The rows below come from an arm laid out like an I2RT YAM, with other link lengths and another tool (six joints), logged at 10 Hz.
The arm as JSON. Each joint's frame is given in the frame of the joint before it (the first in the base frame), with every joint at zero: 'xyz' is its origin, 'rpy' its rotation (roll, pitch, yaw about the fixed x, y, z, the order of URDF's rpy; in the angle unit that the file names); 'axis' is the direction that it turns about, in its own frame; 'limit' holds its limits. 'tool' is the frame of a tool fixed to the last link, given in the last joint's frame.
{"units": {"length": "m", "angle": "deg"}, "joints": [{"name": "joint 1", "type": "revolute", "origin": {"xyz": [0.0, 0.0, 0.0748], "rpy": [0.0, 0.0, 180.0]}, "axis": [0.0, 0.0, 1.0], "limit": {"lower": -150.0, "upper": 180.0}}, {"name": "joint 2", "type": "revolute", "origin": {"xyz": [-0.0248, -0.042, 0.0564], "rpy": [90.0, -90.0, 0.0]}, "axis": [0.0, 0.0, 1.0], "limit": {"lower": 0.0, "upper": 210.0}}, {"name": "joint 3", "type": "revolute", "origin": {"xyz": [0.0, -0.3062, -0.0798], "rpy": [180.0, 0.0, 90.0]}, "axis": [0.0, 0.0, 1.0], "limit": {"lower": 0.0, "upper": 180.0}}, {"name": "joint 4", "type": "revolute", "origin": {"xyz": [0.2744, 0.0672, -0.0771], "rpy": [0.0, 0.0, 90.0]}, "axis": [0.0, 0.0, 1.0], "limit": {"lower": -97.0, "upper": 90.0}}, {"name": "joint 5", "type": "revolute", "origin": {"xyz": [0.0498, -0.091, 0.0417], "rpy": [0.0, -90.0, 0.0]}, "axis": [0.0, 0.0, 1.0], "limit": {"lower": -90.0, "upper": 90.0}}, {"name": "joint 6", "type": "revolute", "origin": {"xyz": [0.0, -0.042, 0.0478], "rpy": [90.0, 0.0, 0.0]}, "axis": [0.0, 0.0, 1.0], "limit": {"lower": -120.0, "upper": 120.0}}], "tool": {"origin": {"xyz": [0.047, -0.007, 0.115], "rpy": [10.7, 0.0, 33.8]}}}
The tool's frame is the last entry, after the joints.
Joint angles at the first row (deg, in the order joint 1, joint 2, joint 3, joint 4, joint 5, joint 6):
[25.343 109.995 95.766 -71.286 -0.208 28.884]
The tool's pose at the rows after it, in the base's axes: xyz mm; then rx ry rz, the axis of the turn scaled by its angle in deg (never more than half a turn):
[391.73 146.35 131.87 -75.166 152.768 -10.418]
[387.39 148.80 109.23 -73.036 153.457 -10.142]
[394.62 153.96 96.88 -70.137 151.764 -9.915]
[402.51 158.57 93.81 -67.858 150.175 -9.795]
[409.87 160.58 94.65 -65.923 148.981 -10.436]
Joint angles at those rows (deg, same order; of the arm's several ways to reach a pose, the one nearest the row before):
[25.912 110.236 89.078 -64.183 -2.634 29.321]
[26.349 110.235 84.444 -59.047 -2.765 31.223]
[26.501 110.236 81.756 -53.451 -2.722 32.489]
[26.589 110.235 80.903 -50.107 -2.590 33.386]
[26.589 110.235 80.794 -48.097 -1.956 34.108]

